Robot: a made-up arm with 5 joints.
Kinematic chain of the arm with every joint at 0, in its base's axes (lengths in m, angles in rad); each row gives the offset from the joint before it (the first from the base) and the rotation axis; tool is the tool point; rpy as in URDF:
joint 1: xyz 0.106 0 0.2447 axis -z
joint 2: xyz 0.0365 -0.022 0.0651 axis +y
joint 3: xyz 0.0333 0 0.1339 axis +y
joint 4: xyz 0.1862 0 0.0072 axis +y
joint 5: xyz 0.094 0.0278 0 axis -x
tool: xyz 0 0 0 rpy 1.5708 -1.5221 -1.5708
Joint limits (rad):
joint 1: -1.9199..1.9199
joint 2: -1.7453..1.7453
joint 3: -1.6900..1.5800
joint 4: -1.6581..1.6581
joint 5: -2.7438..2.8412
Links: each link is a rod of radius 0.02 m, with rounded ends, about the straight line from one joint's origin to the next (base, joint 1, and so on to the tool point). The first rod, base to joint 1, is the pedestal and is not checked.
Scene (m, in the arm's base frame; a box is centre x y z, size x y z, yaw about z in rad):
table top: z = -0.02
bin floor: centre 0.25 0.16 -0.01 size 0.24 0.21 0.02 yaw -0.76
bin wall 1: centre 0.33 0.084 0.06 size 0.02 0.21 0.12 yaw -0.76
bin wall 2: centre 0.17 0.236 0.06 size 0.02 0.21 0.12 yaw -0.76
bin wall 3: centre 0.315 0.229 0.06 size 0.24 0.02 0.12 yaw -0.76
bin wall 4: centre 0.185 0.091 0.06 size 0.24 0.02 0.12 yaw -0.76
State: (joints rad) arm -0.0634 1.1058 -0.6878 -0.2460 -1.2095
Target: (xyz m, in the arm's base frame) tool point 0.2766 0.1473 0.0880
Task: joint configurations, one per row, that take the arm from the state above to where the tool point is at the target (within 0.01 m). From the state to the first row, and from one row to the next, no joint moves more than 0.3 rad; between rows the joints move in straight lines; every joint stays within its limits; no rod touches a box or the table.
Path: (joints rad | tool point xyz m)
1: -0.1880 0.9197 -0.4212 -0.0477 -1.2095 | 0.5124 0.0832 0.2408
2: -0.3126 0.7336 -0.1546 0.1506 -1.2095 | 0.4665 0.1226 0.2284
3: -0.4373 0.5475 0.1120 0.3489 -1.2095 | 0.4082 0.1477 0.2189
4: -0.5619 0.3614 0.3787 0.5471 -1.2095 | 0.3429 0.1560 0.2128
5: -0.6865 0.1753 0.6453 0.7454 -1.2095 | 0.2766 0.1473 0.2105
6: -0.6865 0.4364 0.5442 0.5745 -1.2095 | 0.2836 0.1530 0.1724
7: -0.6865 0.6976 0.4431 0.4036 -1.2095 | 0.2839 0.1533 0.1308
8: -0.6865 0.9588 0.3421 0.2327 -1.2095 | 0.2766 0.1473 0.0880

